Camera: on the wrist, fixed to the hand. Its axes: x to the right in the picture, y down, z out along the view.
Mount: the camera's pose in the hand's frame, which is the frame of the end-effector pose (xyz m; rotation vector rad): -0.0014 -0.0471 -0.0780 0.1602 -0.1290 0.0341
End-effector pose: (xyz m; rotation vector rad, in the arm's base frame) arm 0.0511 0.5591 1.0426 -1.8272 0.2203 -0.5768
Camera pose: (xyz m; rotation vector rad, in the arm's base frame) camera 0.0054 0.5098 1.1041 -1.6949 0.1146 -0.4382
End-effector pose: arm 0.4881 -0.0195 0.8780 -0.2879 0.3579 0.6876
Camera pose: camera 0.5007 -0.0841 0.8149 -0.0849 0.2933 0.7030
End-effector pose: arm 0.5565 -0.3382 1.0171 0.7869 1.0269 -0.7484
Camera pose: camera 0.4823 -0.2964 0.9846 0.8798 0.8432 -0.8486
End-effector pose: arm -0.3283 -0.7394 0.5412 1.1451 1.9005 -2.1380
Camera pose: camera -0.3135 -0.6603 0.5840 1.0273 1.6714 -2.3195
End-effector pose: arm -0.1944 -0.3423 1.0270 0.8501 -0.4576 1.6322
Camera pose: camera -0.1711 -0.2773 0.9676 1.0771 -0.4371 1.6678
